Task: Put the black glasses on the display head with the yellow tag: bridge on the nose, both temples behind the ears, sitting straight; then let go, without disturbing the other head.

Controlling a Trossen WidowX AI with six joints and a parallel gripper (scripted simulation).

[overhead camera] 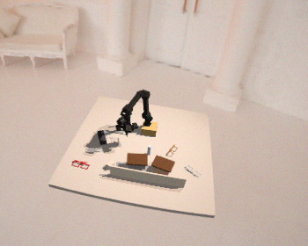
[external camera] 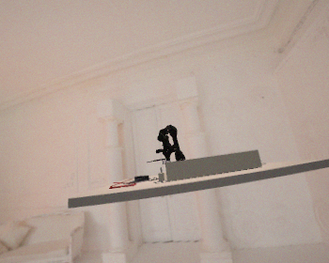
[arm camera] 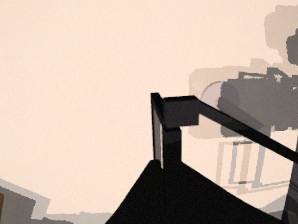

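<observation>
My gripper tip is now 3 cm short of the black box, 24 cm to the left of it and 11 cm above it. Round my gripper tip: long grey wall 31 cm ahead, 32 cm to the left, 8 cm below; then brown head 14 cm ahead, 40 cm to the left, 7 cm below.
</observation>
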